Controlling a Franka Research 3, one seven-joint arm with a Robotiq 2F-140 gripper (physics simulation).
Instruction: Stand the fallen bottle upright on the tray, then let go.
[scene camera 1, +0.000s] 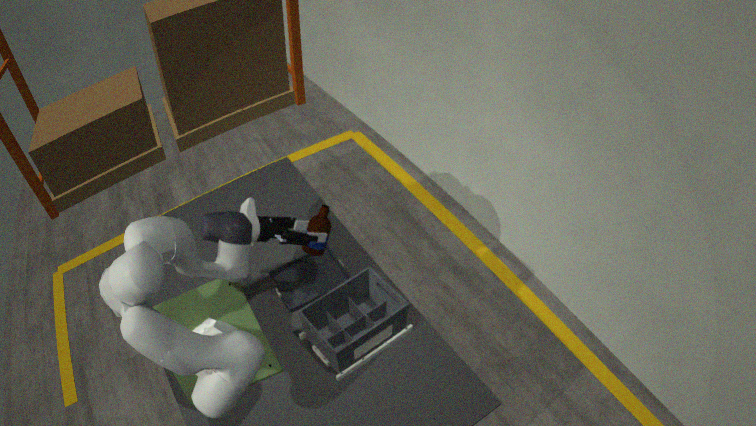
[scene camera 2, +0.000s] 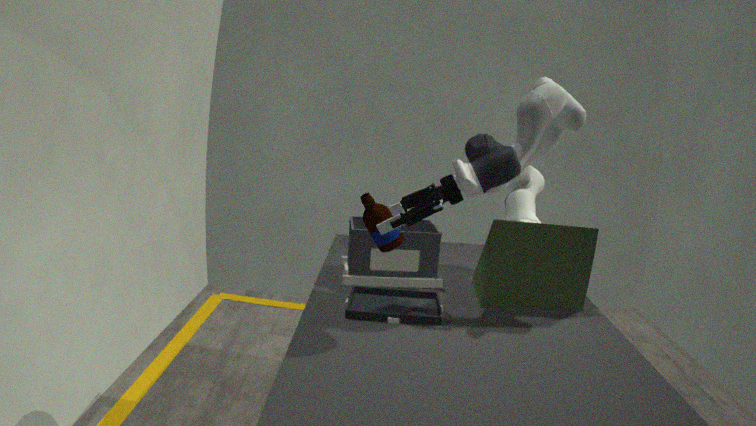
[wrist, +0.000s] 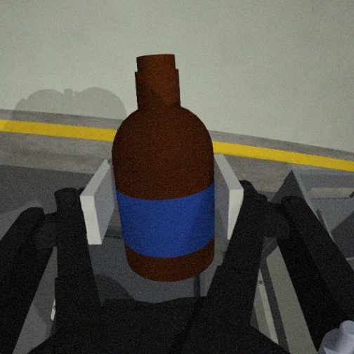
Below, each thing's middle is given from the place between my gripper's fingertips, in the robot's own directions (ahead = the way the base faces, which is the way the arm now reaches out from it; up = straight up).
The brown bottle (scene camera 2: 375, 213) is 10 mm behind my hand.
